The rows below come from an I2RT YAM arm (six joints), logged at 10 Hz.
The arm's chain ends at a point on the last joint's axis. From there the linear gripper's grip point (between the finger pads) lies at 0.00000 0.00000 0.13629 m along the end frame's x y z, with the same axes.
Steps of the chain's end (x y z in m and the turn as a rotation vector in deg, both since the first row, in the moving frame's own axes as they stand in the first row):
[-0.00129 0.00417 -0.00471 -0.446 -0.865 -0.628]
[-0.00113 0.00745 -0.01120 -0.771 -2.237 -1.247]
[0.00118 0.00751 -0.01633 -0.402 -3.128 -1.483]
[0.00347 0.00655 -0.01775 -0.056 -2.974 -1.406]
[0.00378 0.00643 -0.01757 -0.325 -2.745 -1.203]
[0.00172 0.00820 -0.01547 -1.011 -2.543 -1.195]
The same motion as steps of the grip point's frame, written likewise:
[-0.00334 0.00524 -0.00473 -0.446 -0.865 -0.628]
[-0.00643 0.00934 -0.01132 -0.771 -2.237 -1.247]
[-0.00624 0.00856 -0.01654 -0.402 -3.128 -1.483]
[-0.00360 0.00677 -0.01793 -0.056 -2.974 -1.406]
[-0.00274 0.00727 -0.01773 -0.325 -2.745 -1.203]
[-0.00430 0.01067 -0.01563 -1.011 -2.543 -1.195]

